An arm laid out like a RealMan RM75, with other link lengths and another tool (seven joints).
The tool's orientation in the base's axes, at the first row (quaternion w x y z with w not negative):
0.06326, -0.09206, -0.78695, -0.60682
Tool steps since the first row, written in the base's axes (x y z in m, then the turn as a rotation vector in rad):
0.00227, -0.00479, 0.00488, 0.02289, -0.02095, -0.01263
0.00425, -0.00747, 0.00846, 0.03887, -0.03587, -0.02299
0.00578, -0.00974, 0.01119, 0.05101, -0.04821, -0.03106
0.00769, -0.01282, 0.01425, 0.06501, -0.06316, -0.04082
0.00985, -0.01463, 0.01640, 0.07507, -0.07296, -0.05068
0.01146, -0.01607, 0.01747, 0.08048, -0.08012, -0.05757
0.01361, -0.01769, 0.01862, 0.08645, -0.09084, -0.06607
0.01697, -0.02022, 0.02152, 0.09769, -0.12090, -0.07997
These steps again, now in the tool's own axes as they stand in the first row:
-0.00151, 0.00393, -0.00585, -0.02641, -0.01201, -0.01675
-0.00287, 0.00708, -0.00933, -0.04520, -0.02192, -0.02833
-0.00393, 0.00944, -0.01221, -0.05958, -0.02988, -0.03805
-0.00536, 0.01199, -0.01594, -0.07632, -0.03967, -0.04984
-0.00714, 0.01405, -0.01821, -0.08887, -0.04916, -0.05667
-0.00858, 0.01506, -0.01986, -0.09609, -0.05623, -0.06176
-0.01054, 0.01622, -0.02169, -0.10444, -0.06557, -0.06988
-0.01338, 0.01908, -0.02484, -0.12038, -0.08360, -0.09525

